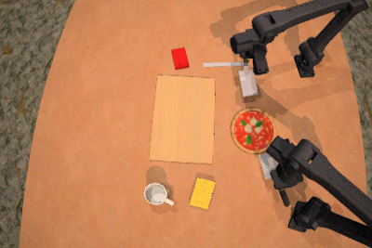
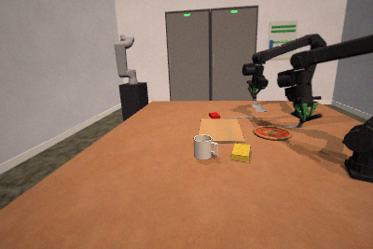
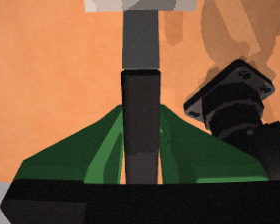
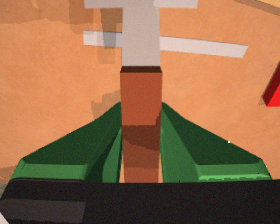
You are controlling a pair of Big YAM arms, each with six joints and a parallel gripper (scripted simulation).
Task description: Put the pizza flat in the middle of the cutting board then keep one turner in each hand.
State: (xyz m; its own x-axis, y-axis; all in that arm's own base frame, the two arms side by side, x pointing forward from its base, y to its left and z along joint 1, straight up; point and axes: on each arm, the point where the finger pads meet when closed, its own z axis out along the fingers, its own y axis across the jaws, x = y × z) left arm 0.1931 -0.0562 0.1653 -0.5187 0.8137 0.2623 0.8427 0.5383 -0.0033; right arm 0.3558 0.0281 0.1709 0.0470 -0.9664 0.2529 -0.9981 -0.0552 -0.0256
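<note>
Right now my right hand is 6 cm short of the thin grey strip, 5 cm to the left of it and 17 cm above it. Also, from my right hand: wooden cutting board (20 cm ahead, 23 cm to the left, 16 cm below); pizza (8 cm behind, 24 cm to the left, 17 cm below); brown-handled turner (1 cm behind, 3 cm to the left, 3 cm below).
</note>
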